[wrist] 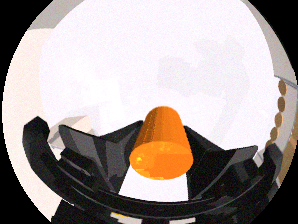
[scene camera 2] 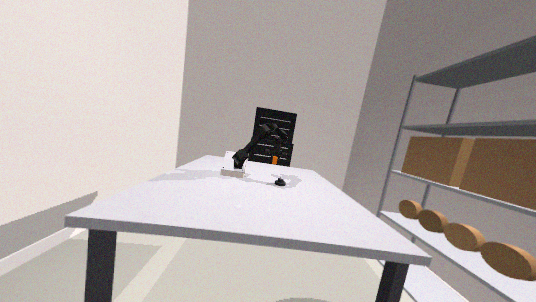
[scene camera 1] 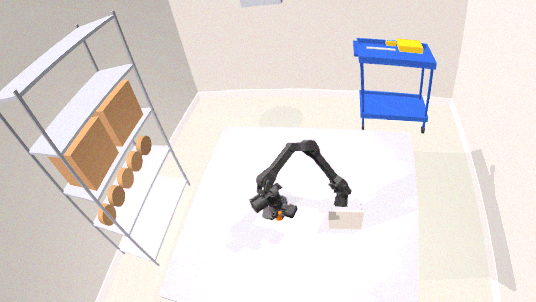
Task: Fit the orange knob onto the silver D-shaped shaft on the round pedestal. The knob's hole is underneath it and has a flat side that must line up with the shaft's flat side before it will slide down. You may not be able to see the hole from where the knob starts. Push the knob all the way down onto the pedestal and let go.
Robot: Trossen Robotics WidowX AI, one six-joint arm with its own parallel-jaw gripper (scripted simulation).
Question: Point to an orange knob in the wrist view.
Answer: At 161, 152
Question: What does my gripper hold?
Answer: An orange knob.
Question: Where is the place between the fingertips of my gripper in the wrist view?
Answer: At 162, 126
